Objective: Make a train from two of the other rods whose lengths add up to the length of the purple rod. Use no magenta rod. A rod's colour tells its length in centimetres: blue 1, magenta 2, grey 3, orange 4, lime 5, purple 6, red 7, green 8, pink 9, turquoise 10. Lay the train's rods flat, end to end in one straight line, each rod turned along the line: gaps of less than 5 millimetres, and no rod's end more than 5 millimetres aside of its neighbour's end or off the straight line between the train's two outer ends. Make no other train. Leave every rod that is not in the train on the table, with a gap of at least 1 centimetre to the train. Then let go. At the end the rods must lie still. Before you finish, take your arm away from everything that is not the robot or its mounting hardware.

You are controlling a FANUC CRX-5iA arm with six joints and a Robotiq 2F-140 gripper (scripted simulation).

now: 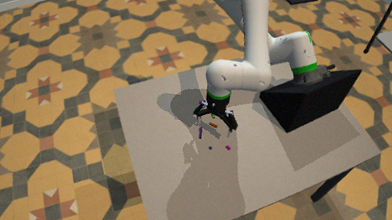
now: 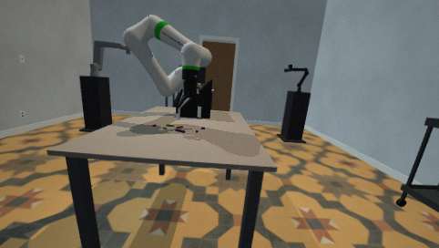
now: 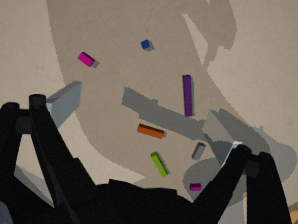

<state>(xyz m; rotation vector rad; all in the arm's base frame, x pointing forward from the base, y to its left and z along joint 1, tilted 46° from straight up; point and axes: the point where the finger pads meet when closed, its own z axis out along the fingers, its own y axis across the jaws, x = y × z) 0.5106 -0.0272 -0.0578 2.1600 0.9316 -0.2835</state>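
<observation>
Now: the blue rod 70 mm below my hand, 50 mm to the left of it and 30 mm ahead of it. Also, from my hand: lime rod 120 mm to the right, 70 mm below, 50 mm behind; orange rod 70 mm below, 60 mm to the right, 30 mm behind; purple rod 70 mm below, 50 mm ahead, 40 mm to the right.
</observation>
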